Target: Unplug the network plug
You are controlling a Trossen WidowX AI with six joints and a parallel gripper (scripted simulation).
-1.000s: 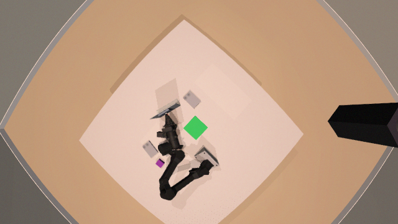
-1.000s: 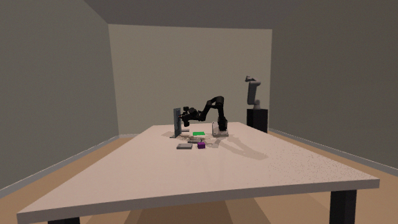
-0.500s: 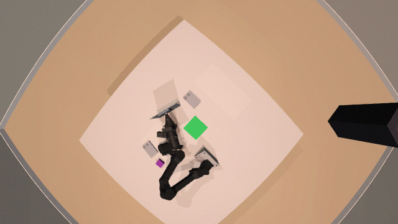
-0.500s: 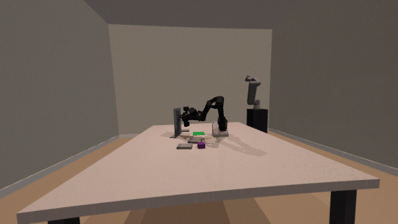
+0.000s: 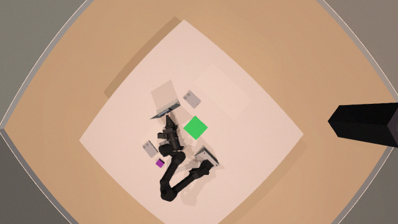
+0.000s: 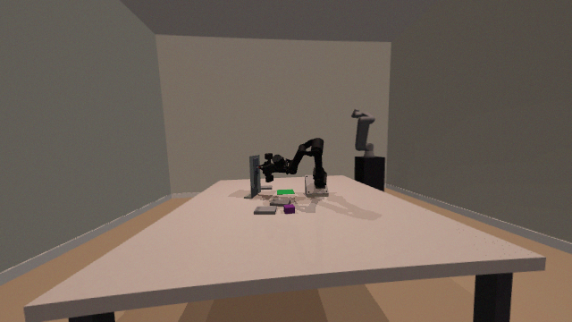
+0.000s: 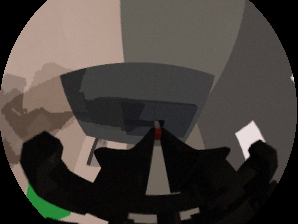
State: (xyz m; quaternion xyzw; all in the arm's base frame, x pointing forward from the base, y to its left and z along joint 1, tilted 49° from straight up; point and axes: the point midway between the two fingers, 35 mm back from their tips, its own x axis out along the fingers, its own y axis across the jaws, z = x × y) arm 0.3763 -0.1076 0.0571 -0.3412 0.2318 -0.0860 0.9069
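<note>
My gripper tip is 19 cm above the green marked square, 18 cm past it and 6 cm to the left of it. Round my gripper tip: grey upright panel (7 cm below, 3 cm ahead, 1 cm to the right); network plug (right at my gripper tip).
</note>
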